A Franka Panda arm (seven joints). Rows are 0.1 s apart.
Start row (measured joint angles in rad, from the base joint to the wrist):
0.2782 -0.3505 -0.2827 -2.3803 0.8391 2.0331 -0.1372
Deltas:
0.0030 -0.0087 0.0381 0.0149 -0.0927 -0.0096 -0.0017
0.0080 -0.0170 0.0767 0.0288 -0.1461 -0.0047 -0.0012
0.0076 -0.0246 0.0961 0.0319 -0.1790 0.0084 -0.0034
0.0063 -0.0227 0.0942 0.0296 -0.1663 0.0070 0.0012
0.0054 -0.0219 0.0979 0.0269 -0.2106 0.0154 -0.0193
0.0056 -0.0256 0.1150 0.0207 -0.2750 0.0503 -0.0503
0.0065 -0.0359 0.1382 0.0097 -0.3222 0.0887 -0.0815
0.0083 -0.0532 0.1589 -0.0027 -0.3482 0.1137 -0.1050
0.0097 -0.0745 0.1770 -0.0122 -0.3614 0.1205 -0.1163
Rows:
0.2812 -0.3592 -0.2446 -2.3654 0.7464 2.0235 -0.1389
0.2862 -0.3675 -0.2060 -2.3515 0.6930 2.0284 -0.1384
0.2858 -0.3751 -0.1866 -2.3484 0.6601 2.0415 -0.1406
0.2845 -0.3732 -0.1885 -2.3507 0.6728 2.0401 -0.1360
0.2836 -0.3724 -0.1848 -2.3534 0.6285 2.0485 -0.1565
0.2838 -0.3761 -0.1677 -2.3596 0.5641 2.0834 -0.1875
0.2847 -0.3864 -0.1445 -2.3706 0.5169 2.1218 -0.2187
0.2865 -0.4037 -0.1238 -2.3830 0.4909 2.1468 -0.2422
0.2879 -0.4250 -0.1057 -2.3925 0.4777 2.1536 -0.2535

